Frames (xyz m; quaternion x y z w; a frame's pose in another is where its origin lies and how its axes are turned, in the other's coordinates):
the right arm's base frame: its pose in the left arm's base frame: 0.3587 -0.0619 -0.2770 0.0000 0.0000 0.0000 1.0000
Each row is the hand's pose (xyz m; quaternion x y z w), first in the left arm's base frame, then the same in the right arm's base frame.
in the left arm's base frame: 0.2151 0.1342 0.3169 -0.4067 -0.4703 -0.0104 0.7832
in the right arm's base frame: -0.1436 0.1961 0.5939 -0.4067 -0.4703 -0.0104 0.7832
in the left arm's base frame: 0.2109 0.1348 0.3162 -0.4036 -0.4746 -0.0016 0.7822
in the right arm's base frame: -0.1478 0.1967 0.5932 -0.4036 -0.4746 -0.0016 0.7822
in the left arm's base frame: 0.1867 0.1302 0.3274 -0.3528 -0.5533 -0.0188 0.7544
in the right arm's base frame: -0.1720 0.1921 0.6044 -0.3528 -0.5533 -0.0188 0.7544
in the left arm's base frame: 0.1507 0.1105 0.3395 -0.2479 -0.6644 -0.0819 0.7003
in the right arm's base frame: -0.2080 0.1724 0.6165 -0.2479 -0.6644 -0.0819 0.7003
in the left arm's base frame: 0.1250 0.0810 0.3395 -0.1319 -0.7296 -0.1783 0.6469
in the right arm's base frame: -0.2337 0.1429 0.6165 -0.1319 -0.7296 -0.1783 0.6469
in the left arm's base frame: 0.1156 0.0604 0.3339 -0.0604 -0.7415 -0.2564 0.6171
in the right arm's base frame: -0.2431 0.1223 0.6109 -0.0604 -0.7415 -0.2564 0.6171
